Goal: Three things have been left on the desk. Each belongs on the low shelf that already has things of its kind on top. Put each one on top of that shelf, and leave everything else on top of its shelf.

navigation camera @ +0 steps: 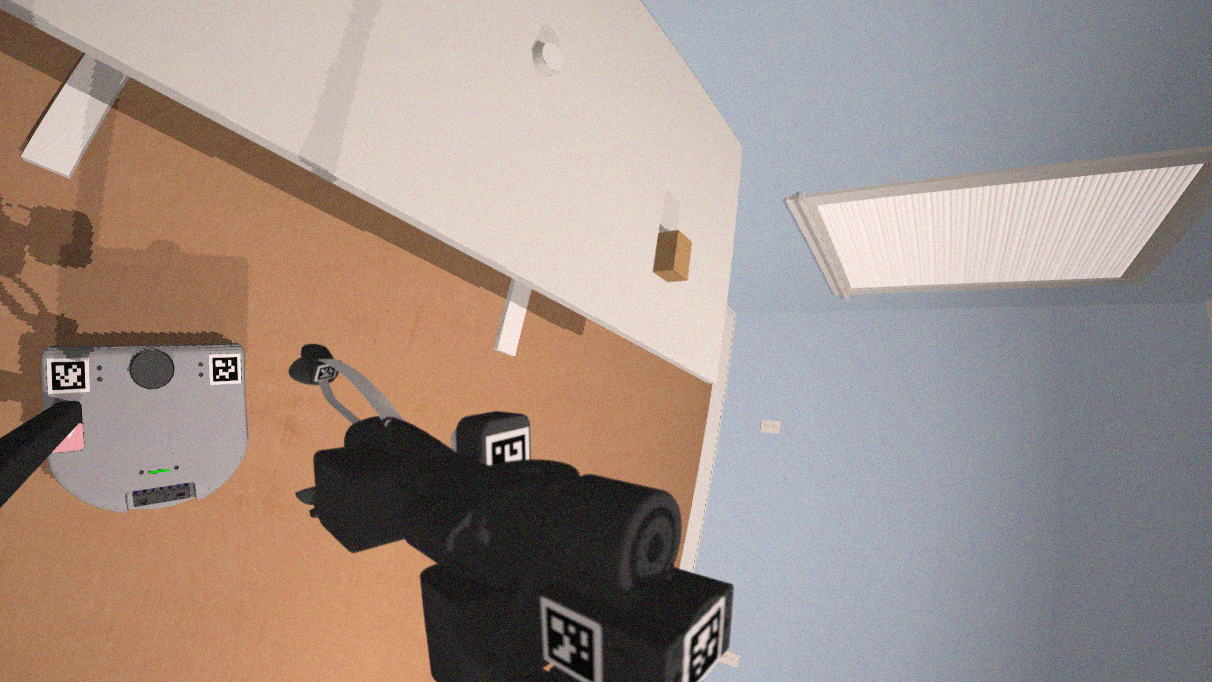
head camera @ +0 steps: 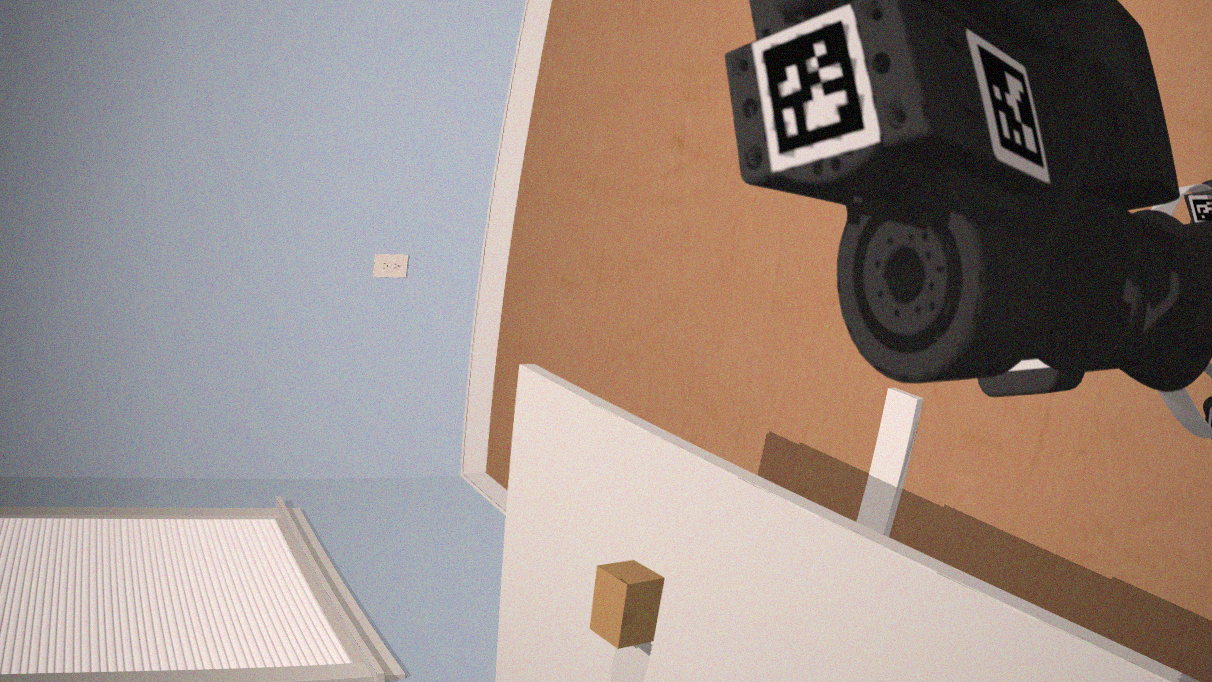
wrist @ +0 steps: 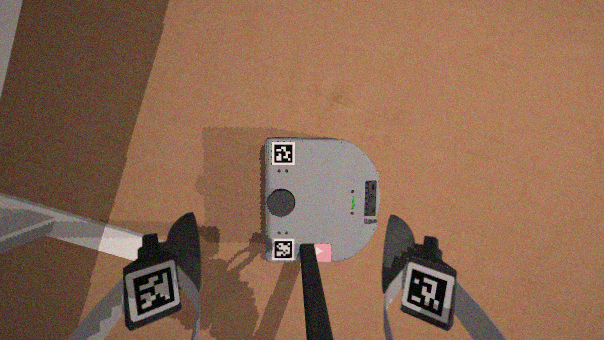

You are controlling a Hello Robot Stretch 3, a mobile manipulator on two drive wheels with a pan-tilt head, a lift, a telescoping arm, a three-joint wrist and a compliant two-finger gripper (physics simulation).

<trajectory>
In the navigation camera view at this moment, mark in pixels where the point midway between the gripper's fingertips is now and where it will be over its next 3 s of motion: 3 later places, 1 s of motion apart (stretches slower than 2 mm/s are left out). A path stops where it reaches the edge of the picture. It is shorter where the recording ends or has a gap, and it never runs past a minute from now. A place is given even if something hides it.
My gripper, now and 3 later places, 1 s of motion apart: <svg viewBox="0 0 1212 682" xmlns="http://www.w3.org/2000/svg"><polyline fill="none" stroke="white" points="309,428 382,419 494,405 576,394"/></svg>
</trajectory>
